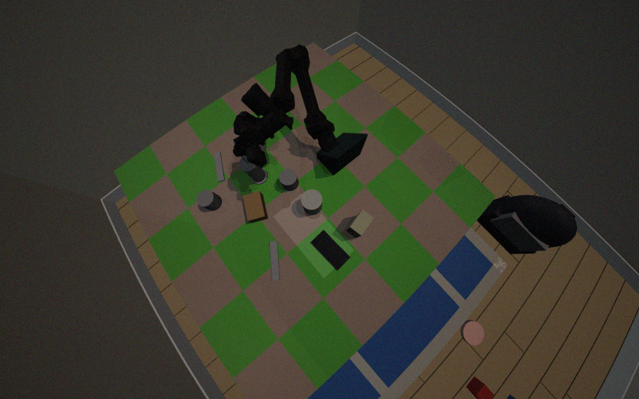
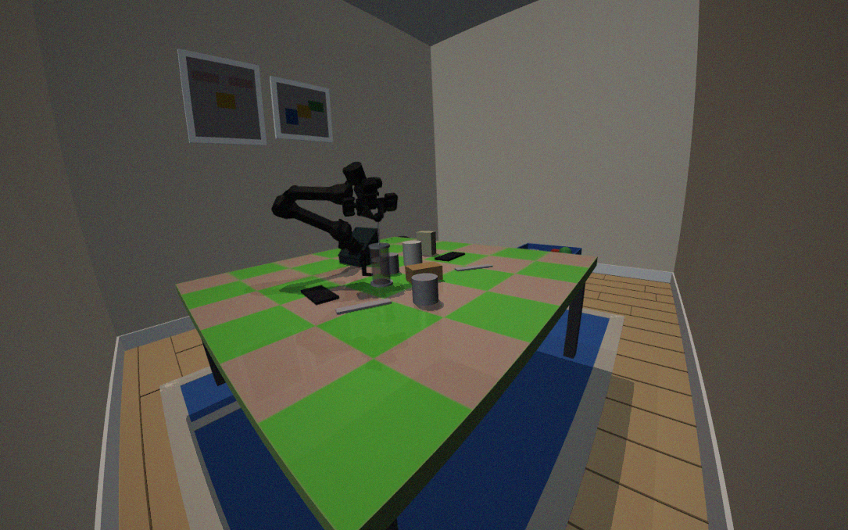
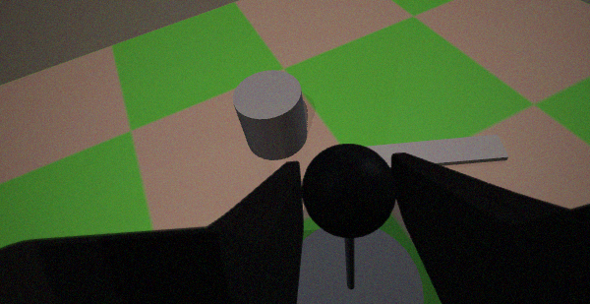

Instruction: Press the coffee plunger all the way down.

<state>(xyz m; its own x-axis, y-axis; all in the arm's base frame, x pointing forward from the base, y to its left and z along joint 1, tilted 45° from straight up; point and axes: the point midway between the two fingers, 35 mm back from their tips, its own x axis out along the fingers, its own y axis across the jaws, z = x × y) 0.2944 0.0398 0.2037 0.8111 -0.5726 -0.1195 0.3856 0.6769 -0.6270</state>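
The coffee press lies 110 mm below my gripper tip and 20 mm behind it. Round my gripper tip: tan box (200 mm below, 120 mm to the left, 80 mm ahead); cream block (440 mm to the left, 190 mm behind, 170 mm below).
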